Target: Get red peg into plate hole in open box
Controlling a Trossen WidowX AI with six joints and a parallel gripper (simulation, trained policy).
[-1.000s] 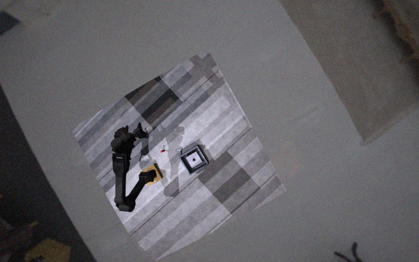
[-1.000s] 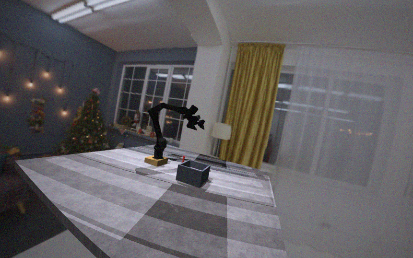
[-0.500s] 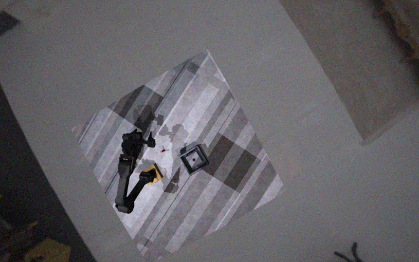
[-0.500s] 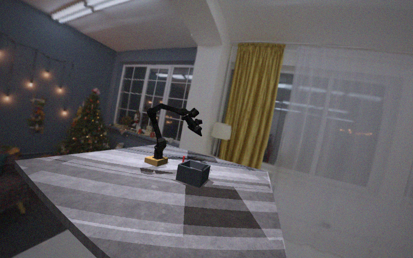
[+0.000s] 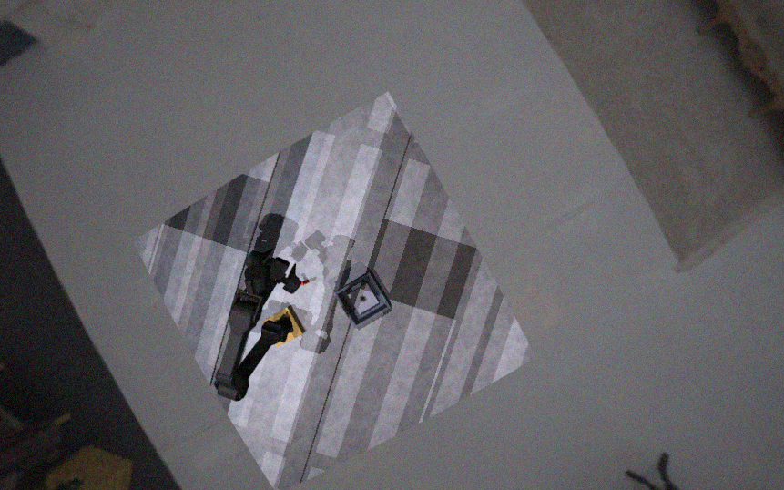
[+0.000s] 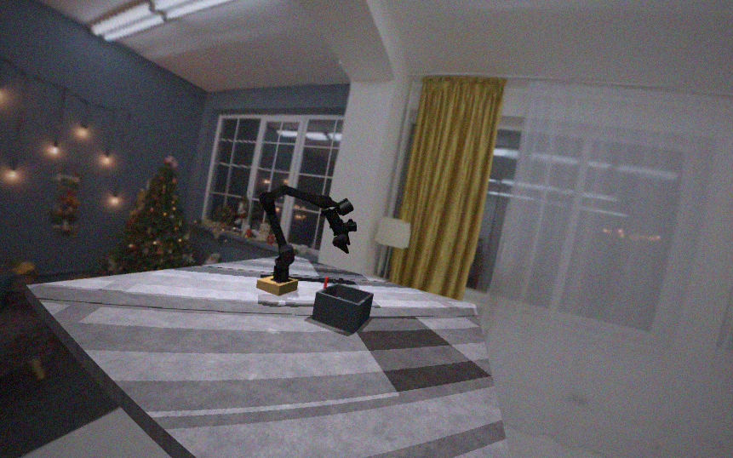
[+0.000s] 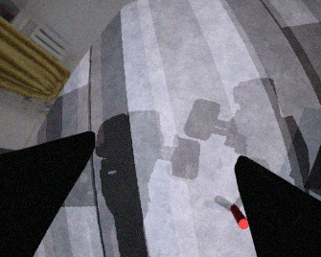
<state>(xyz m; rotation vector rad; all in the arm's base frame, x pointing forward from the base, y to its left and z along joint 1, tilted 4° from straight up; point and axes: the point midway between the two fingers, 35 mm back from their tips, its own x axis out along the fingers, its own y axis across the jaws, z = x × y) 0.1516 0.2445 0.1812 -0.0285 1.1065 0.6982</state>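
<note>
The red peg lies 170 mm below my gripper tip, 110 mm to the right of it and 10 mm behind it. The rest, counted from my gripper tip: dark grey box: 240 mm to the right, 200 mm ahead, 190 mm below; then plate: 240 mm to the right, 200 mm ahead, 170 mm below.
</note>
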